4 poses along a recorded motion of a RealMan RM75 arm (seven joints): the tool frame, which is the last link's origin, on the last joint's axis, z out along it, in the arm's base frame.
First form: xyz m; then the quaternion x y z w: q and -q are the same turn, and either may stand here.
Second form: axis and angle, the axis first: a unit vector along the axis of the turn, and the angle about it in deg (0 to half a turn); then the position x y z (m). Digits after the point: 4 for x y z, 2 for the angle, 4 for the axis.
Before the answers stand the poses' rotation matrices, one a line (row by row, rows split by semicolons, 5 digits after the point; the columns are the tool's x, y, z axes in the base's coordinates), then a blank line. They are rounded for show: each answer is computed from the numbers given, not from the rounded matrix.
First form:
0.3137 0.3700 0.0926 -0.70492 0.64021 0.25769 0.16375
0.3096 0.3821 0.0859 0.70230 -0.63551 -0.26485 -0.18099
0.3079 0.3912 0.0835 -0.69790 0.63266 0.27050 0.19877
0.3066 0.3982 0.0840 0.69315 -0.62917 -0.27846 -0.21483
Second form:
0.04745 -0.98699 -0.15363; -0.81820 -0.12663 0.56081; -0.57297 0.09909 -0.81356
0.05196 -0.98851 -0.14197; -0.79677 -0.12674 0.59085; -0.60205 0.08241 -0.79419
0.05314 -0.99060 -0.12606; -0.77553 -0.12047 0.61971; -0.62907 0.06483 -0.77464
0.05321 -0.99186 -0.11570; -0.75257 -0.11599 0.64821; -0.65636 0.05258 -0.75262

-0.7146 0.6490 0.2612 161.15 0.3137 0.3700 0.0926
-0.7141 0.6462 0.2693 159.15 0.3096 0.3821 0.0859
-0.7121 0.6455 0.2760 157.07 0.3079 0.3912 0.0835
-0.7097 0.6442 0.2851 155.19 0.3066 0.3982 0.0840

